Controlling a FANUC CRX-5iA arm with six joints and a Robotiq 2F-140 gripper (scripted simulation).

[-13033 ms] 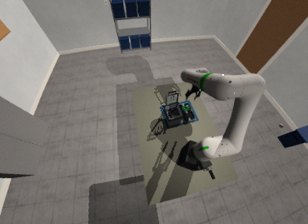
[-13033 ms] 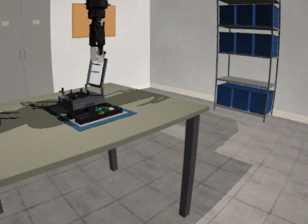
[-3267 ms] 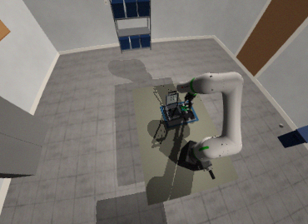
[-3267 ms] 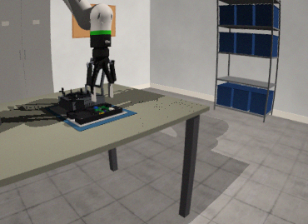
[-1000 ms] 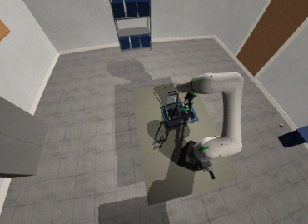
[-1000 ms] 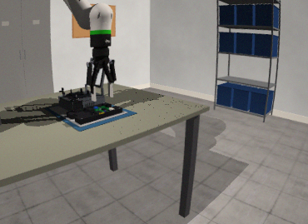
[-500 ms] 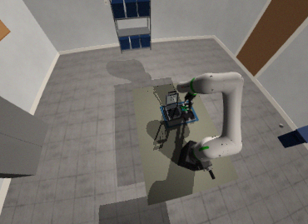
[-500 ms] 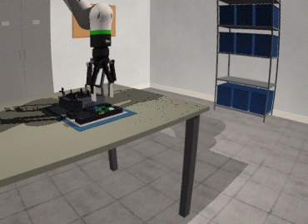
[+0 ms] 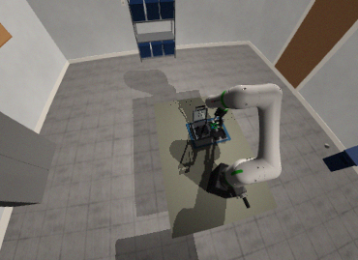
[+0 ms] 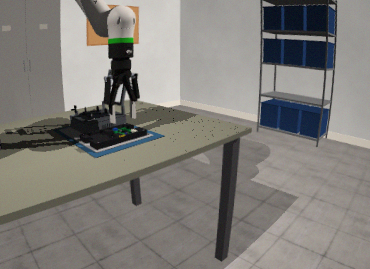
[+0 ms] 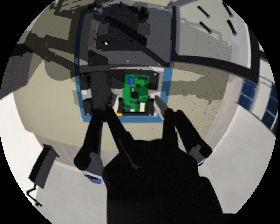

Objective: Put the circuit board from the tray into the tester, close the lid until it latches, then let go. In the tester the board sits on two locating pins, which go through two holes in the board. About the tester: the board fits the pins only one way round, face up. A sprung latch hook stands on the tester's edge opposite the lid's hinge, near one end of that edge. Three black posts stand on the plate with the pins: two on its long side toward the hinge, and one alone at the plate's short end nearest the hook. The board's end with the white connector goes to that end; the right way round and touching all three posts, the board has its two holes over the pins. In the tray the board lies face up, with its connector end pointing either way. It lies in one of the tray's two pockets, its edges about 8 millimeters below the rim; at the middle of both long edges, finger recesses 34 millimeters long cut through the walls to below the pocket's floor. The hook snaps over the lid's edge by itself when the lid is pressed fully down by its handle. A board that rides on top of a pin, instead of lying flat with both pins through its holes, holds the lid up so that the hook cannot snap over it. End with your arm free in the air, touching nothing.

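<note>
My hand is 7 cm above the green circuit board. From my hand the other things lie so: tester lid: 17 cm to the left, 10 cm above, 9 cm ahead; tester plate: 18 cm to the left, 3 cm behind, 2 cm below.
</note>
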